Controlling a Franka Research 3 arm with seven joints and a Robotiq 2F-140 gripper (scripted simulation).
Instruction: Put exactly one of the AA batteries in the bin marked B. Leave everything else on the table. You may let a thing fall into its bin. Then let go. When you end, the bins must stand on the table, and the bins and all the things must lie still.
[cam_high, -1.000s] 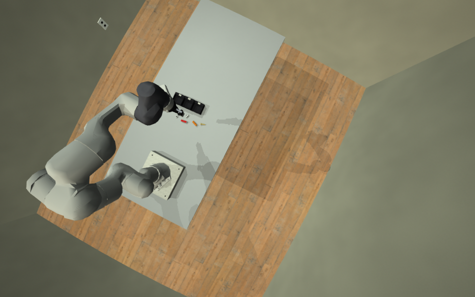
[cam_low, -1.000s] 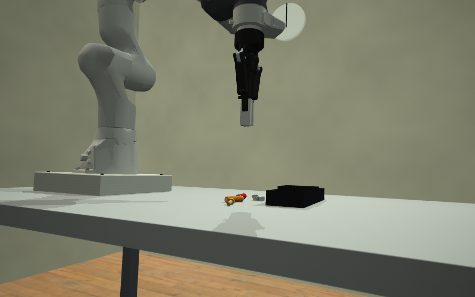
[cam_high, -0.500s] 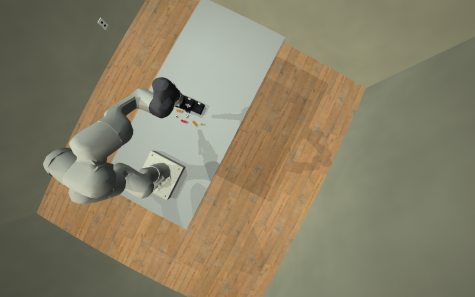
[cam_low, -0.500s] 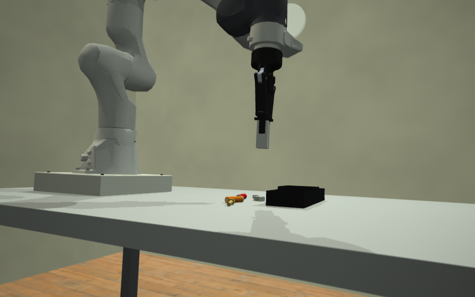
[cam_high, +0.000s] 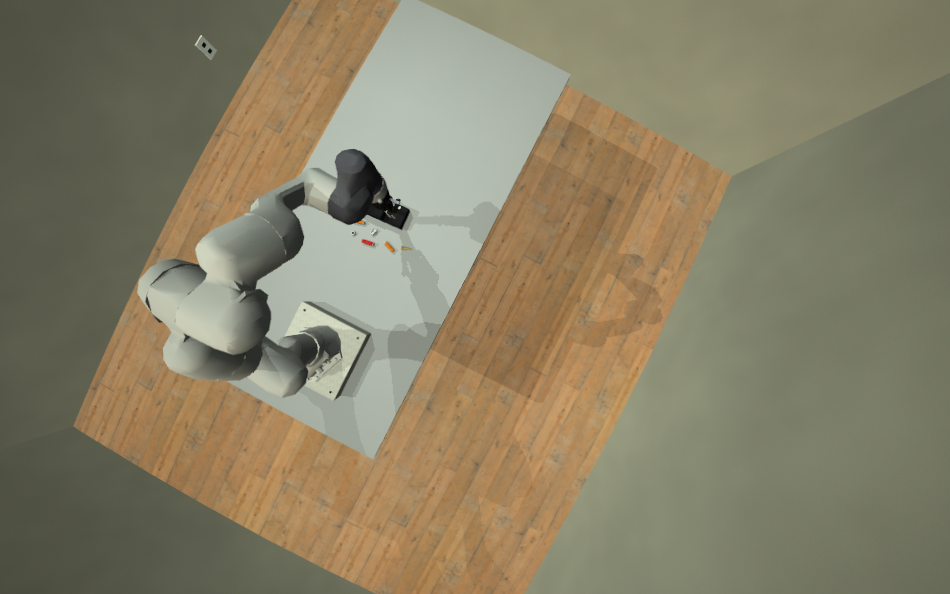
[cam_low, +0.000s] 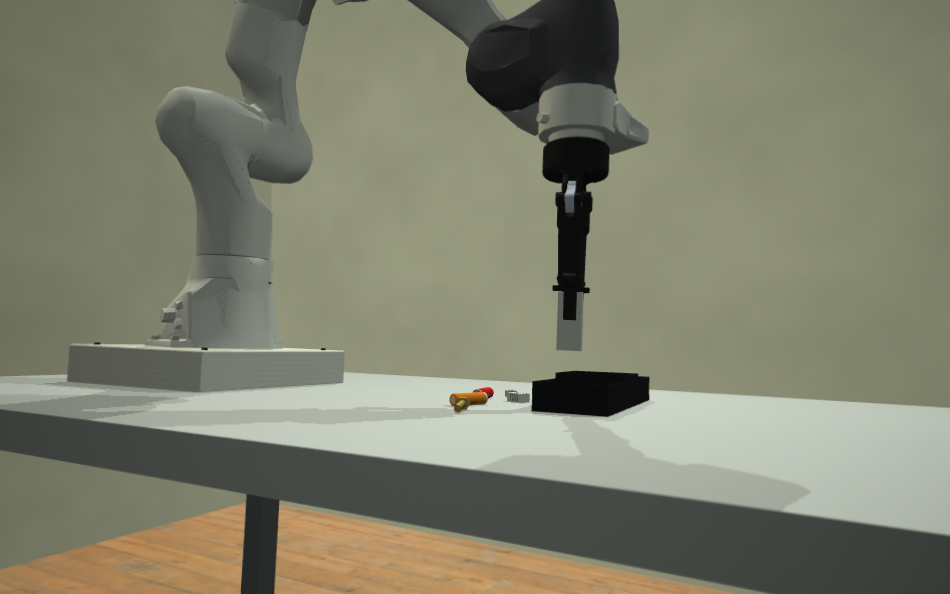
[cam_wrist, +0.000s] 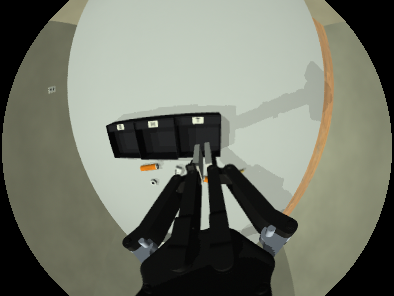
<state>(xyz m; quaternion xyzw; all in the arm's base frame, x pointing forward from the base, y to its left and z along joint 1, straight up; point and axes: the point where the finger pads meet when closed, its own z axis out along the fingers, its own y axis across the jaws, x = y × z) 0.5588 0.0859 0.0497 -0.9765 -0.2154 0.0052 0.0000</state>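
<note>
Right now my hand is 1 cm past the black bin, 9 cm to the right of it and 8 cm above it. From my hand the other things lie so: grey part: 10 cm behind, 4 cm to the left, 9 cm below; yellowish bolt: 8 cm behind, 10 cm to the right, 9 cm below; red cylinder: 15 cm behind, 3 cm to the left, 9 cm below.
</note>
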